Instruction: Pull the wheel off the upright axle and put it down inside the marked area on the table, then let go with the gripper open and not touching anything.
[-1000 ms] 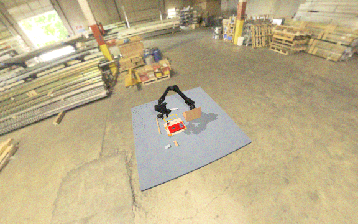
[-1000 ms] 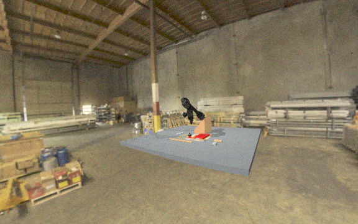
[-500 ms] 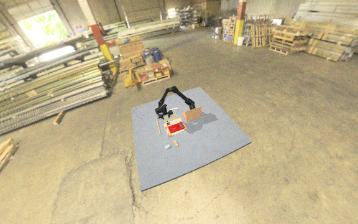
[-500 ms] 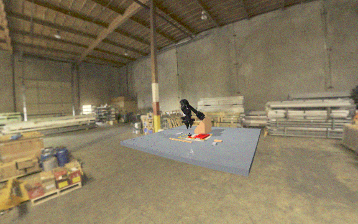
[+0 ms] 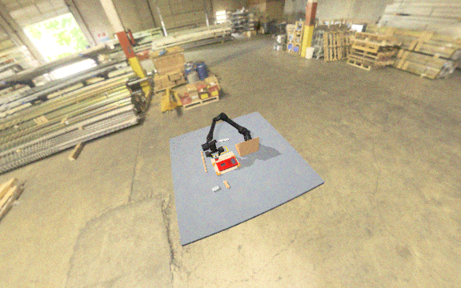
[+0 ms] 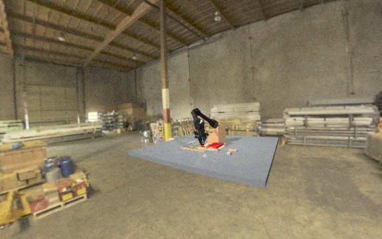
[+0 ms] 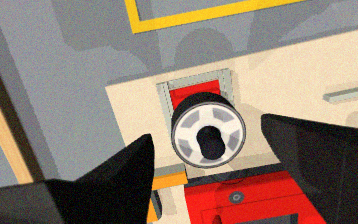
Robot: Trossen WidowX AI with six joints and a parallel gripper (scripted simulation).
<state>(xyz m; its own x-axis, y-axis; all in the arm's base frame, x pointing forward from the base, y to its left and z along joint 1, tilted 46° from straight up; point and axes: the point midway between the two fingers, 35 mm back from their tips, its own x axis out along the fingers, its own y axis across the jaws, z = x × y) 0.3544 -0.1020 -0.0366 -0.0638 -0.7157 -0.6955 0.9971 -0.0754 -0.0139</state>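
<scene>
Now: gripper tip right at the wheel. Also, from my gripper tip: long wooden strip 130 mm ahead, 40 mm to the right, 40 mm below.
</scene>
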